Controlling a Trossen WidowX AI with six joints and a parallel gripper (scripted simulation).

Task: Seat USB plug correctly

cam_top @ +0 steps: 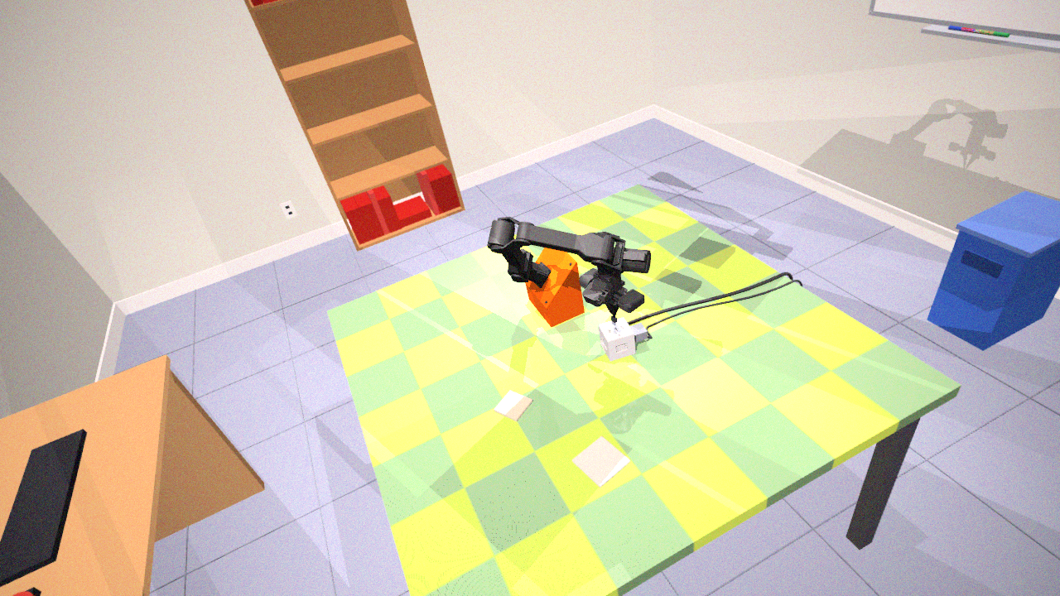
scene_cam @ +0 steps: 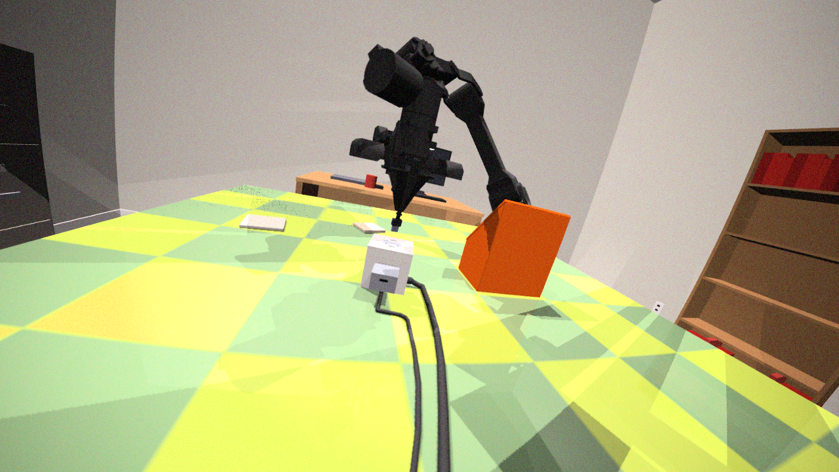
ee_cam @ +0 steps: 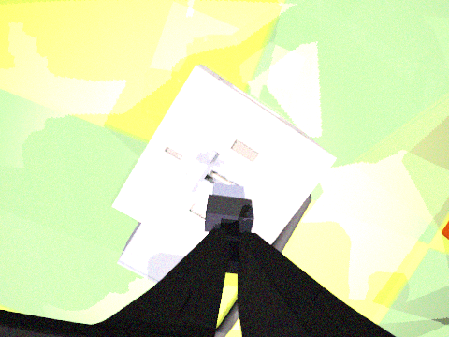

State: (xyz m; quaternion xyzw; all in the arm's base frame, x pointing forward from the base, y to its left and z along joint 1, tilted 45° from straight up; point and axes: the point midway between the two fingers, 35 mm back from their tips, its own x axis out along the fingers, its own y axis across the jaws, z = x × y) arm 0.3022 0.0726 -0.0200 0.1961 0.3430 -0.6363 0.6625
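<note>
My gripper tip is 2 cm above the USB plug. The rest, counted from my gripper tip: USB socket: 7 cm below.
</note>
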